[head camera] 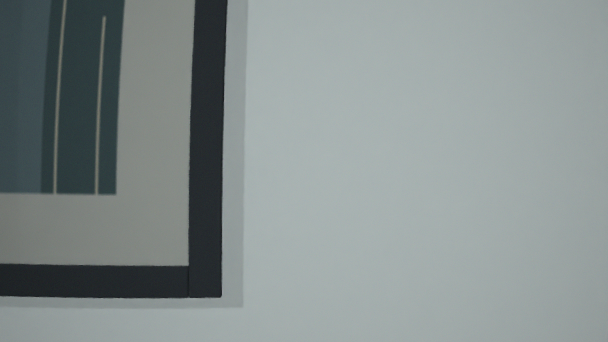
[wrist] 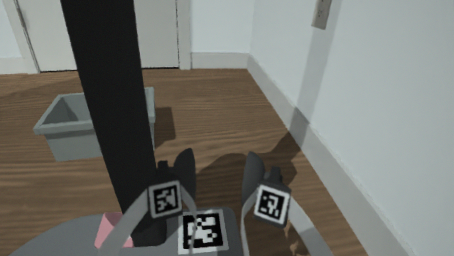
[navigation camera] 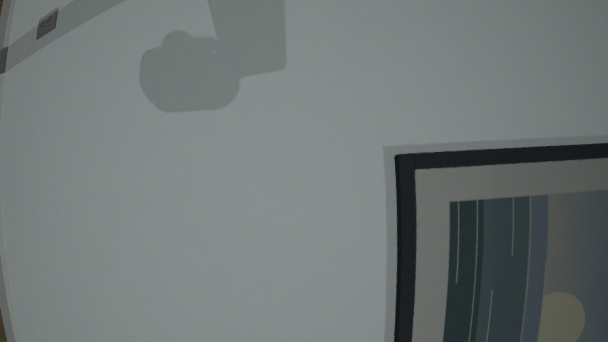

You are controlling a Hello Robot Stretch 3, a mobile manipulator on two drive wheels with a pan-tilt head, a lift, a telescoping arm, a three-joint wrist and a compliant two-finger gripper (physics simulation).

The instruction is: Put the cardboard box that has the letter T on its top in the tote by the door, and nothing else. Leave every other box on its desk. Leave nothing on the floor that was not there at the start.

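Frame: origin at the robot's base, x ahead, y left, z up, level; metres.
Where they show: gripper, fingertip midpoint: (wrist: 219, 168).
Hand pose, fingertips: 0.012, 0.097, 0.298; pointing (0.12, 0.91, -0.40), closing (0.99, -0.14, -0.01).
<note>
Things, the pixels of their top centre, and the offset from my fingertips, as dx, dy, dz.
- grey tote, top centre: (wrist: 101, 104) -0.278, +0.475, -0.178
- outlet, top centre: (navigation camera: 56, 17) +0.321, +0.466, +0.159
The grey tote (wrist: 75, 145) stands on the floor at the left of the wrist view, in front of a white door (wrist: 159, 35). The black mast hides part of its right side. Its far inner wall shows, but its bottom is not fully visible. My gripper (wrist: 219, 168) is open, with a gap between its fingertips and no object between them. In the wrist view the tote lies beyond and to the left of the fingers. The cardboard box with the letter T does not show in any view.
The black mast (wrist: 110, 100) crosses the wrist view. A white wall (wrist: 400, 110) (head camera: 425, 150) (navigation camera: 225, 200) with a baseboard runs along the right of the wrist view. It carries an outlet (wrist: 321, 14) (navigation camera: 47, 23) and a dark-framed picture (head camera: 206, 150) (navigation camera: 406, 240).
</note>
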